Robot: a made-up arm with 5 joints.
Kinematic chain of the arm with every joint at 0, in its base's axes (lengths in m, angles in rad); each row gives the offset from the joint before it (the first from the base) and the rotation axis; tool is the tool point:
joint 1: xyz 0 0 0.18 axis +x
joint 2: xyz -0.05 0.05 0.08 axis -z
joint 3: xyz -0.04 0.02 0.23 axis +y
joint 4: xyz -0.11 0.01 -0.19 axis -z
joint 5: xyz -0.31 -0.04 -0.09 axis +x
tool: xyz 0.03 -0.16 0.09
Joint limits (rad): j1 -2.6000..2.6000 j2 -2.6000..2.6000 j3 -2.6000..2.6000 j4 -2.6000..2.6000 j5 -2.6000..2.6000
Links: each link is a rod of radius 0.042 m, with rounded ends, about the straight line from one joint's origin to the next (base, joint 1, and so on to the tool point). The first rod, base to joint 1, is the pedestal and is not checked.
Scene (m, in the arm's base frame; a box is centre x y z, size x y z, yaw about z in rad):
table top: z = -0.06
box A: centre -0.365 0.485 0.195 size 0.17 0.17 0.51 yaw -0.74
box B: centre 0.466 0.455 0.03 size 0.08 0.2 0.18 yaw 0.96
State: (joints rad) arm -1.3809 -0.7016 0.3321 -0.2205 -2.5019
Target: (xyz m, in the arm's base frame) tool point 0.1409 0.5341 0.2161
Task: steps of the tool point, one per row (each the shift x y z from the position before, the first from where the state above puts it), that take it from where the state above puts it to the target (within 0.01 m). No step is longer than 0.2 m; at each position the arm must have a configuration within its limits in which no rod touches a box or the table.
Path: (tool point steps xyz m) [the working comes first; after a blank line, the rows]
Joints at the target: -0.6075 -0.1340 -1.8437 1.2845 -2.6000
Straight joint move there: touches the table top.

1: -0.0077 -0.1037 -0.0822
2: 0.0218 -0.0257 -0.1120
3: 0.0490 0.0551 -0.0876
4: 0.0703 0.1051 -0.0169
5: 0.0838 0.1008 0.0732
6: 0.1054 0.0794 -0.0221
7: 0.1079 0.0567 -0.0080
8: 0.0979 0.0402 0.0081
9: 0.0770 0.0324 0.0216
10: 0.0485 0.0329 0.0268

